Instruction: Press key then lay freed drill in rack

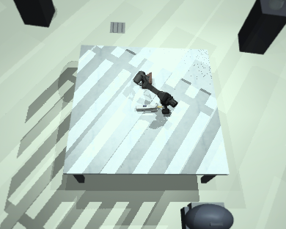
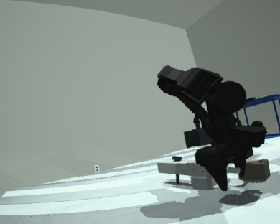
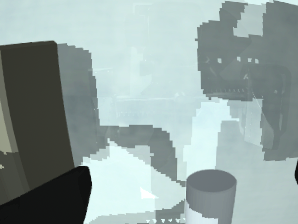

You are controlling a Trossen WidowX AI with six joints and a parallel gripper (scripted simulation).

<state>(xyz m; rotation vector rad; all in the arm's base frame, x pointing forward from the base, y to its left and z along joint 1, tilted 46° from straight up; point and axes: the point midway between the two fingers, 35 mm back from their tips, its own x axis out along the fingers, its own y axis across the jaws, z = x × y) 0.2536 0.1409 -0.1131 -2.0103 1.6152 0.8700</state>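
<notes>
Right now the drill is 10 mm ahead of my gripper tip, 50 mm to the right of it and 30 mm above it. Round my gripper tip: grey block: 30 mm ahead, 140 mm to the right, 30 mm above; thin dark pin: 30 mm ahead, 170 mm to the right, 40 mm above.
</notes>
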